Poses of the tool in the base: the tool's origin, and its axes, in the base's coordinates. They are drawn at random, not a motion.
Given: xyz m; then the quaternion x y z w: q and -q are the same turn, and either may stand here.
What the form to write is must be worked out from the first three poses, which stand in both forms.
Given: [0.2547, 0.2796, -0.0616, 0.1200, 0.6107, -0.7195, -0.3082]
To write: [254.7, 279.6, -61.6, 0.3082, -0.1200, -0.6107, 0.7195]
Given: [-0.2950, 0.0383, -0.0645, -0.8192, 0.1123, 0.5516, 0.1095]
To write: [-295.0, 38.3, -64.5, 0.1095, -0.8192, 0.1123, 0.5516]
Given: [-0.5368, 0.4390, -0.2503, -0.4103, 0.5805, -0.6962, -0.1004]
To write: [-536.8, 439.0, -250.3, 0.1004, 0.4103, -0.5805, 0.6962]
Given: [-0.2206, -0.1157, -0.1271, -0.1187, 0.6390, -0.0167, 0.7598]
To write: [-220.6, -115.7, -127.1, 0.7598, -0.1187, 0.6390, -0.0167]
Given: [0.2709, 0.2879, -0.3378, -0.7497, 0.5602, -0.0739, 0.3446]
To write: [270.9, 287.9, -337.8, 0.3446, -0.7497, 0.5602, -0.0739]
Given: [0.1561, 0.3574, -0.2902, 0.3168, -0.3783, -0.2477, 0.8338]
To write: [156.1, 357.4, -290.2, 0.8338, 0.3168, -0.3783, -0.2477]
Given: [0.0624, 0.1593, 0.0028, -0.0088, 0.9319, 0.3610, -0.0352]
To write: [62.4, 159.3, 2.8, 0.0352, 0.0088, -0.9319, -0.3610]
